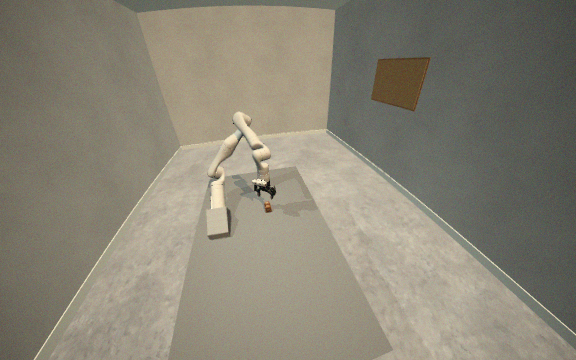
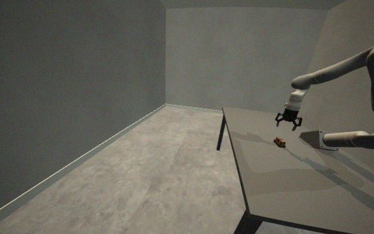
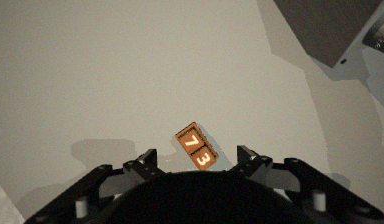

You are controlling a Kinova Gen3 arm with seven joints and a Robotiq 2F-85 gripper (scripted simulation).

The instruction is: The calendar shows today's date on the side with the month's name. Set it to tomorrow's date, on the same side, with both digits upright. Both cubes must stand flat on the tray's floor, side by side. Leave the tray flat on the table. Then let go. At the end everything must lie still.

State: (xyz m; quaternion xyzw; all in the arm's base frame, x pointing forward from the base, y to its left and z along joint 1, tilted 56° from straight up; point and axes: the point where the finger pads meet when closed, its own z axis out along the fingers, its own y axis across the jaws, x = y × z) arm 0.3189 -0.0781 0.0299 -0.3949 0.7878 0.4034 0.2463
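Right now my hand is 1 cm short of the digit cube and 10 cm above it. Also, from my hand: orange tray (1 cm ahead, 2 cm to the left, 12 cm below).
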